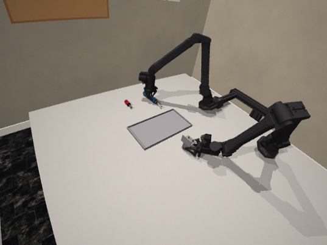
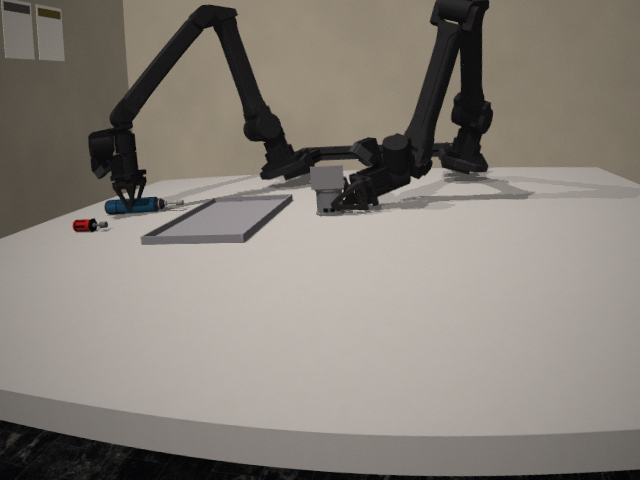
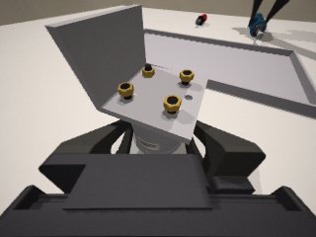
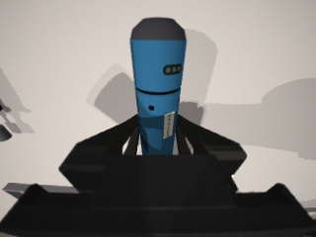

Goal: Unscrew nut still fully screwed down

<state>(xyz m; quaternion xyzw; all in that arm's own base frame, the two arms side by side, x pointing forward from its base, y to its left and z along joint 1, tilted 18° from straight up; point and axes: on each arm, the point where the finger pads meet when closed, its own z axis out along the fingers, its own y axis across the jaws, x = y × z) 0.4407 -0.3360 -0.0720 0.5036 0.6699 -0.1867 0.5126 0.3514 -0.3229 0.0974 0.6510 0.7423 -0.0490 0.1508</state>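
The joint module is 1 cm above my left hand. The rest, counted from my left hand: short red-handled tool (57 cm to the right, 9 cm ahead, 1 cm below); l-shaped bracket (5 cm above); grey tray (24 cm to the right, 3 cm ahead, 2 cm below).
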